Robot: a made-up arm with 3 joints.
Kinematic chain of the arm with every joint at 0, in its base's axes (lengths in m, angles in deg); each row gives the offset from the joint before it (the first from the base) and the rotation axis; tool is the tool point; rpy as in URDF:
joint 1: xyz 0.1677 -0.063 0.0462 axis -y
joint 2: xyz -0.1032 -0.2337 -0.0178 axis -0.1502 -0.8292 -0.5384
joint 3: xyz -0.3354 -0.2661 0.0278 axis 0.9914 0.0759 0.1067
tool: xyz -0.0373 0.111 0.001 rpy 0 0 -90
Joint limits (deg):
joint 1: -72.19..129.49
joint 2: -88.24..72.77
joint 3: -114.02..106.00
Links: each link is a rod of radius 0.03 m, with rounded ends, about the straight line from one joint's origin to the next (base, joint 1, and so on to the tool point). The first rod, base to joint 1, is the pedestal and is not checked.
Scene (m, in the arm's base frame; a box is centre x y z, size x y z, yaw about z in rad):
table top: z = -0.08
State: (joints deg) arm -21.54 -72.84 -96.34
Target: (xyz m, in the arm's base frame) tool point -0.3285 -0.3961 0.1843
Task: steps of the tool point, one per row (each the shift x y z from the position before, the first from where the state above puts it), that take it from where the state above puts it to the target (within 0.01 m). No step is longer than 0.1 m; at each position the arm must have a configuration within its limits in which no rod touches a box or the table.
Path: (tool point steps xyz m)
1: -0.0581 0.0330 0.0333
2: -0.0541 0.0398 0.0226
3: -0.0485 0.0435 0.0133
4: -0.0427 0.0445 0.0054
5: -0.0375 0.0433 -0.0011
6: -0.0336 0.0403 -0.0067
7: -0.0312 0.0366 -0.0122
8: -0.0298 0.0325 -0.0183
9: -0.0289 0.0285 -0.0255

